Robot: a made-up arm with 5 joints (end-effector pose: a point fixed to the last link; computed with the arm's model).
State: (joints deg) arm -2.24 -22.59 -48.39 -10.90 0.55
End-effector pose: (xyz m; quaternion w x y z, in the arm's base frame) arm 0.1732 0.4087 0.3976 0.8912 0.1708 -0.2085 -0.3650
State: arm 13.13 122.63 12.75 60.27 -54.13
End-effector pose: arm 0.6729 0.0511 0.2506 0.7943 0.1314 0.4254 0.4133
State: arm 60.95 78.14 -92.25 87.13 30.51
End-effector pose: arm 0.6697 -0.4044 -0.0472 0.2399 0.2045 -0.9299 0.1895
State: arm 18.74 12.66 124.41 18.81 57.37
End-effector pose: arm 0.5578 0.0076 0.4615 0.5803 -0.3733 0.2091 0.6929
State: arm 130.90 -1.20 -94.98 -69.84 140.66
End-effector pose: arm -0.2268 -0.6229 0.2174 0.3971 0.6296 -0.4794 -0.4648
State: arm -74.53 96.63 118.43 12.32 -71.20
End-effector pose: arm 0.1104 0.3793 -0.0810 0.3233 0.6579 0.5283 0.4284
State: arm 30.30 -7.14 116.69 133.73 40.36
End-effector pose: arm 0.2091 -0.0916 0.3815 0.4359 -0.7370 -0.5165 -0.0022
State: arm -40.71 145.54 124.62 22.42 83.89
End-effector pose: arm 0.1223 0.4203 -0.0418 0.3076 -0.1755 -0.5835 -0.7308
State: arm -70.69 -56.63 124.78 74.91 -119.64
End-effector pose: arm -0.0071 0.3485 0.6289 0.8617 -0.3267 0.2406 -0.3047
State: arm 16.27 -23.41 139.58 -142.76 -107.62
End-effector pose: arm 0.2857 -0.2501 0.4586 0.8468 0.4773 0.2027 -0.1182
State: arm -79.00 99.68 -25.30 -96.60 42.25
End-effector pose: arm -0.2505 0.3927 0.1946 0.5865 0.0826 0.7942 -0.1357
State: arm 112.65 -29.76 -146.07 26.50 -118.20
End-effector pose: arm 0.2202 -0.6756 0.3842 0.3562 0.5634 -0.4624 0.5847
